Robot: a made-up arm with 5 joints.
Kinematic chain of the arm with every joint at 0, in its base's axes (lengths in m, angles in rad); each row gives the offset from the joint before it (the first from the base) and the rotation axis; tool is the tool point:
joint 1: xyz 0 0 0.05 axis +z
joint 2: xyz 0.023 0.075 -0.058 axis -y
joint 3: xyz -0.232 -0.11 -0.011 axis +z
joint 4: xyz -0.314 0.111 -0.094 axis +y
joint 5: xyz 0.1 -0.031 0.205 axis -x
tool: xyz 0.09 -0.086 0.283
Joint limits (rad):
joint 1: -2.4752..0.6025
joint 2: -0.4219..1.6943
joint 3: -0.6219..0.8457
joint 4: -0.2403..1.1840
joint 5: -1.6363..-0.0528
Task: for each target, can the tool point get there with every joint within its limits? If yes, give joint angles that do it. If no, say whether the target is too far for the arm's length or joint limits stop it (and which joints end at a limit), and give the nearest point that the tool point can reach.
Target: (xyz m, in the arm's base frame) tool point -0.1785 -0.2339 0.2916
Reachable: yes | joints 0.2814 -0.0228 0.3378 0.1102 -0.4516
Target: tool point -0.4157 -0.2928 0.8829
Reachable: no: joint limits stop it (at a limit: joint 4, joint 5) | nearest point -0.2454 -0.1728 0.5342 | short by 0.406 m
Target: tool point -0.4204 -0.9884 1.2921
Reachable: no: too far | nearest point -0.1818 -0.3156 0.4838 | short by 1.078 m
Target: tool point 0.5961 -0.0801 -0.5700
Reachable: no: joint limits stop it (at a limit: joint 2, joint 4, joint 5) | nearest point 0.3559 -0.0478 -0.4161 | short by 0.287 m
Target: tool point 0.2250 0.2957 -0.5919
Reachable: no: joint limits stop it (at a limit: joint 2, joint 4, joint 5) | nearest point 0.2012 0.2645 -0.5296 | short by 0.074 m
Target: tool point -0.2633 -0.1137 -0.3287
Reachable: yes | joints -0.3836 1.2691 -0.3681 0.2144 -1.0515
